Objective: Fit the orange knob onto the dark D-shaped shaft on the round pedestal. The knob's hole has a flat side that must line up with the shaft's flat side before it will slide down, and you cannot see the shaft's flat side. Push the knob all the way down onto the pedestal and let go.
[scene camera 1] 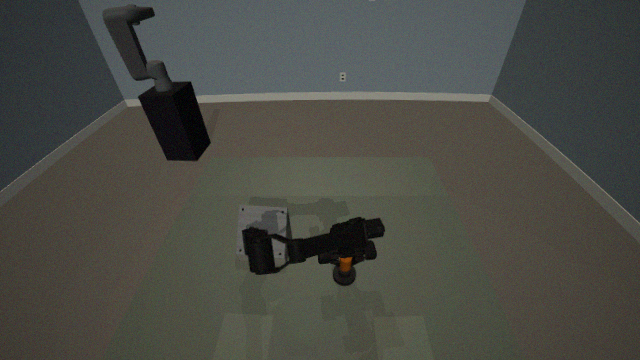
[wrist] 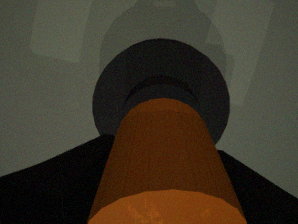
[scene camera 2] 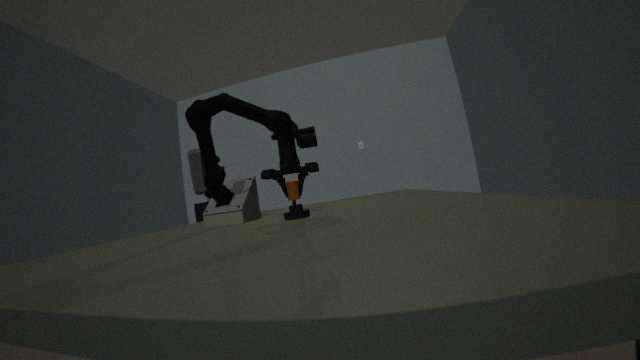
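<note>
The gripper's holding an orange knob, and there's a dark pedestal here too.
</note>
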